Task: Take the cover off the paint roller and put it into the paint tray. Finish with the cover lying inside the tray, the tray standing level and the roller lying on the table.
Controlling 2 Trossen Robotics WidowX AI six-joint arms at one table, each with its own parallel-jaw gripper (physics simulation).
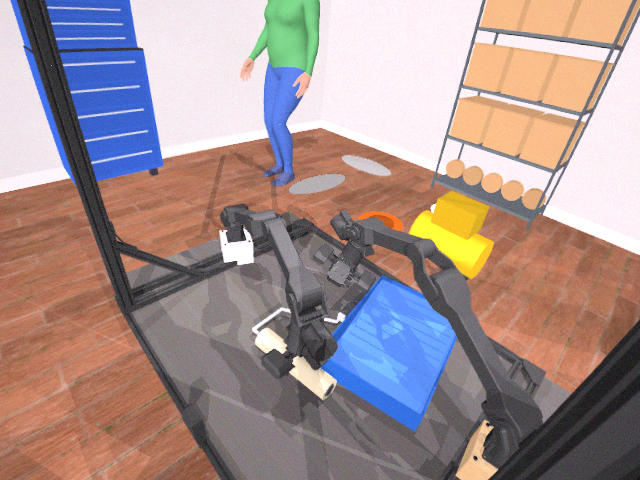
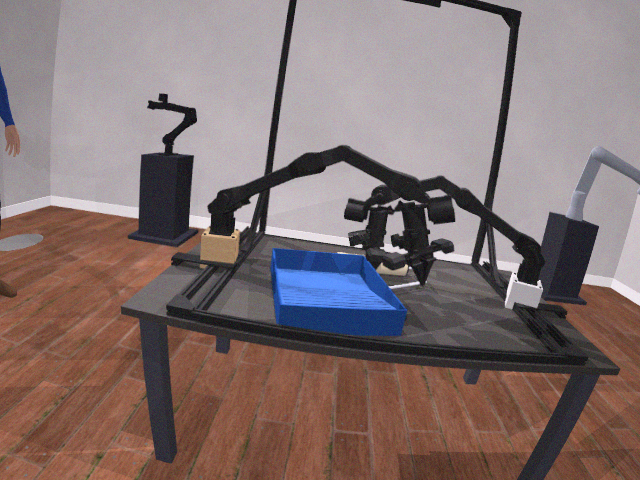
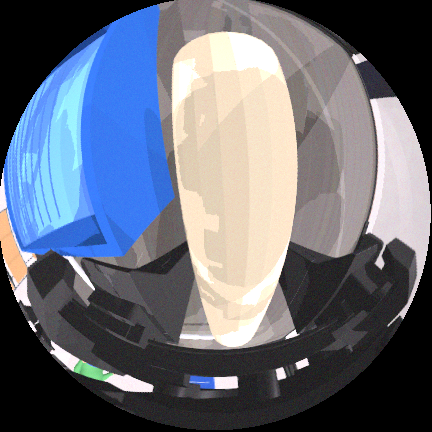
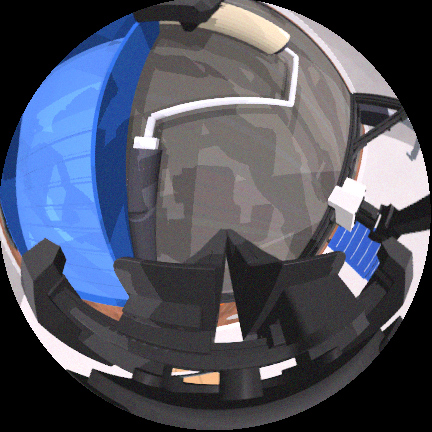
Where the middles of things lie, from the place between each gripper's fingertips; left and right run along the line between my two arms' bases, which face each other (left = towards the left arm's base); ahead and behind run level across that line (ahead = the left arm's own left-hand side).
Now: the cream roller cover (image 1: 318,381) 20 mm above my left hand. From my left hand the other things lie so: blue paint tray (image 1: 392,349) 260 mm ahead, 130 mm to the right, 30 mm above.
I see my right gripper 240 mm to the left of the blue paint tray and 40 mm above it. Also, from my right hand: cream roller cover: 250 mm behind, 110 mm to the right, 50 mm below.
